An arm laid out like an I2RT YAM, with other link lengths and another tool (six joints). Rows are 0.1 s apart.
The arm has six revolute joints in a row. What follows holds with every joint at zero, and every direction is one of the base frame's.
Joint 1 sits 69.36 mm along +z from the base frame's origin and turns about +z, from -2.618 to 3.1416 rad.
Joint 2 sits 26.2 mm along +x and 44.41 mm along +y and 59.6 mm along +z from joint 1 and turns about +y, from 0 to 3.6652 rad.
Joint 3 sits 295.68 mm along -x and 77.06 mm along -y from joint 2 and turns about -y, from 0 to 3.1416 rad.
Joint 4 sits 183.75 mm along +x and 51.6 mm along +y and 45 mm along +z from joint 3 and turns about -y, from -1.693 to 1.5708 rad.
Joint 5 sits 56.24 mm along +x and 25.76 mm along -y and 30.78 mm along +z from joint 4 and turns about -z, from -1.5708 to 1.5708 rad.
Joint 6 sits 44.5 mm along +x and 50.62 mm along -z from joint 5 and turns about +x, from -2.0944 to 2.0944 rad.
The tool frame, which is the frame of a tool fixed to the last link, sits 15 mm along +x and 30 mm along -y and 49 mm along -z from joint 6; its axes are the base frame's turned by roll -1.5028, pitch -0.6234 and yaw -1.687 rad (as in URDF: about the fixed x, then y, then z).
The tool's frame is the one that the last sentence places.
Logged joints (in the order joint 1, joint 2, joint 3, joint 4, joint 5, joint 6), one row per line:
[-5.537, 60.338, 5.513, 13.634, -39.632, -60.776]
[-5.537, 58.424, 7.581, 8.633, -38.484, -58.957]
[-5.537, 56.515, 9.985, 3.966, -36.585, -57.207]
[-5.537, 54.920, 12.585, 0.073, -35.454, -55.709]
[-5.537, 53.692, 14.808, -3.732, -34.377, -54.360]
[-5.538, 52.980, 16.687, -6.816, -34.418, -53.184]
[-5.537, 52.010, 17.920, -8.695, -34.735, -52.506]
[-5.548, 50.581, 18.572, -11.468, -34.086, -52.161]
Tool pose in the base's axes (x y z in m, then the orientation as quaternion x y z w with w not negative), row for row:
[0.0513, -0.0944, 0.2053, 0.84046, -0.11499, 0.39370, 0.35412]
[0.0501, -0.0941, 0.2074, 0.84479, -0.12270, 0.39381, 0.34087]
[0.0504, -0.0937, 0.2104, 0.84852, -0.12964, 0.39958, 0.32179]
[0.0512, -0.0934, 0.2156, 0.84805, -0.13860, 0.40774, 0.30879]
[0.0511, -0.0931, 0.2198, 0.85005, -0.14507, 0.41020, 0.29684]
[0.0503, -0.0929, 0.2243, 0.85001, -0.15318, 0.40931, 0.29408]
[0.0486, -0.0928, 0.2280, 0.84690, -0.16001, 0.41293, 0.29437]
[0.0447, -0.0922, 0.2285, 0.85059, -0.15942, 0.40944, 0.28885]
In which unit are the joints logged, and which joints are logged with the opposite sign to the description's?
The joints are logged in degrees. Opposite sign: joint 5.
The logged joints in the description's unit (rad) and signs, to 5 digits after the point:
[-0.09664, 1.05310, 0.09622, 0.23796, 0.69171, -1.06074]
[-0.09664, 1.01969, 0.13231, 0.15067, 0.67167, -1.02899]
[-0.09664, 0.98637, 0.17427, 0.06922, 0.63853, -0.99845]
[-0.09664, 0.95853, 0.21965, 0.00127, 0.61879, -0.97231]
[-0.09664, 0.93710, 0.25845, -0.06514, 0.59999, -0.94876]
[-0.09666, 0.92468, 0.29124, -0.11896, 0.60071, -0.92824]
[-0.09664, 0.90775, 0.31276, -0.15176, 0.60624, -0.91640]
[-0.09683, 0.88280, 0.32414, -0.20015, 0.59491, -0.91038]

